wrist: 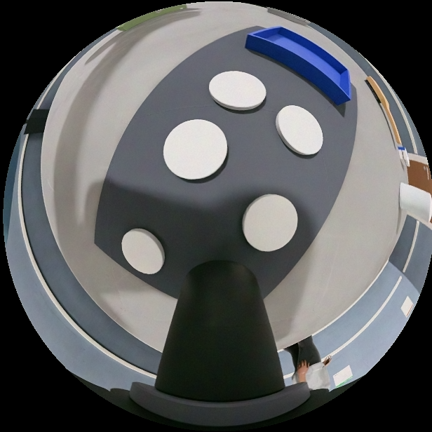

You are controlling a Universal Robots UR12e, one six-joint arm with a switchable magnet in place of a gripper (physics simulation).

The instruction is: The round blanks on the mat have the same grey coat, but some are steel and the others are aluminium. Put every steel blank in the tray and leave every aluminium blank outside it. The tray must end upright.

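Note:
My magnet (220, 267) is at the bottom centre, above the near part of the dark mat (210, 210), with no blank seen on its tip, so it reads as open. Five pale grey round blanks lie flat and apart on the mat: one far blank (237, 90), one far-right blank (300, 130), one middle blank (195, 149), one near-right blank (270, 222) and one near-left blank (143, 251). Their metal cannot be told by look. The blue tray (305, 59) stands upright at the mat's far right, with no blank seen in it. The area behind the magnet is hidden.
A wooden-handled brush (386, 105) lies right of the tray, near a small white and blue bottle (403, 155). A white cylinder (415, 202) is at the far right. A green object (152, 18) is at the far left edge. A person (312, 372) shows at the bottom right.

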